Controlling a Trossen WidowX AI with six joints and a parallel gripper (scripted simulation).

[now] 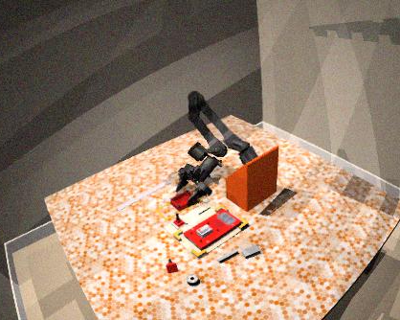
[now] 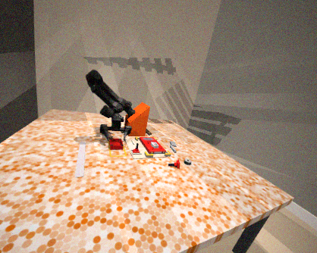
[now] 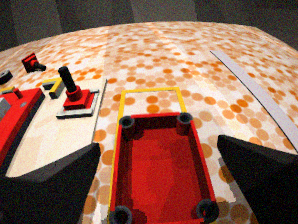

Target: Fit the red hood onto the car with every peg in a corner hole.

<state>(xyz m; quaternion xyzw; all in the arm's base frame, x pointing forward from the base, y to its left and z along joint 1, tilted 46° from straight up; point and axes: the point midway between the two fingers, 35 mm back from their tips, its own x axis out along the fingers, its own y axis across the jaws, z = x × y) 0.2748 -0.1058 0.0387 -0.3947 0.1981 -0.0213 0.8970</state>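
My gripper tip is 10 mm past the red hood and 30 mm above it. Also, from my gripper tip: grey engine block 20 mm ahead, 230 mm to the left, 10 mm below; then dark wheel 170 mm ahead, 400 mm to the left, 30 mm below; then white strip 120 mm ahead, 150 mm to the right, 40 mm below.
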